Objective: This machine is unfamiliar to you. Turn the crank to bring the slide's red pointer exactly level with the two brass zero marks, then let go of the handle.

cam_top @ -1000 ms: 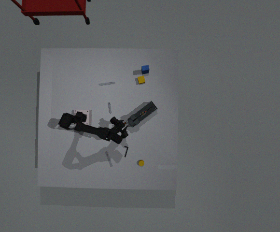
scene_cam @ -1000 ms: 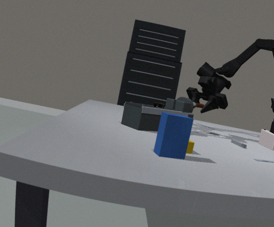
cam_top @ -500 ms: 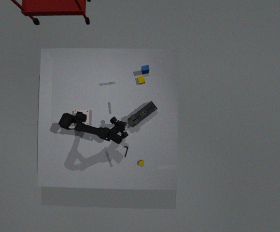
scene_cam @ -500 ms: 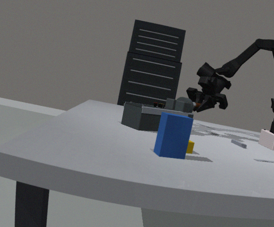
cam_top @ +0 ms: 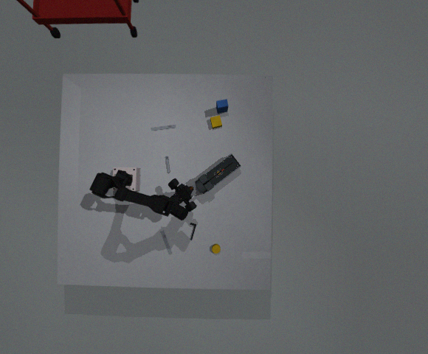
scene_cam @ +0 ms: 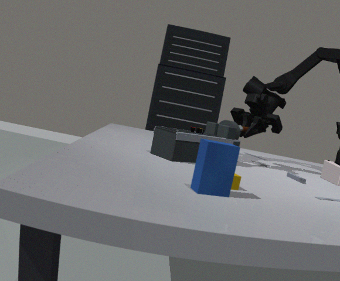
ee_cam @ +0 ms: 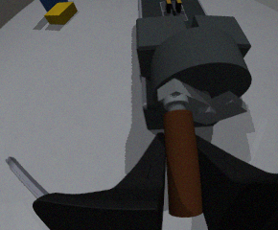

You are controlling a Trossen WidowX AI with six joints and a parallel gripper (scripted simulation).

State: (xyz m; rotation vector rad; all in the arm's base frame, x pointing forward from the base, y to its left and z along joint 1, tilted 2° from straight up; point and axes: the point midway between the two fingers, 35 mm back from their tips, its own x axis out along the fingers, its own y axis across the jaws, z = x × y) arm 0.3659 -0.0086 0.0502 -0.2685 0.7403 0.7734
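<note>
The brown crank handle is 20 mm above my gripper tip, 10 mm to the right of it and 10 mm behind it. Round my gripper tip: red pointer: 150 mm ahead, 120 mm to the left; black hex key: 240 mm to the right, 80 mm below, 30 mm ahead; yellow block: 400 mm to the left, 70 mm below, 70 mm ahead.
</note>
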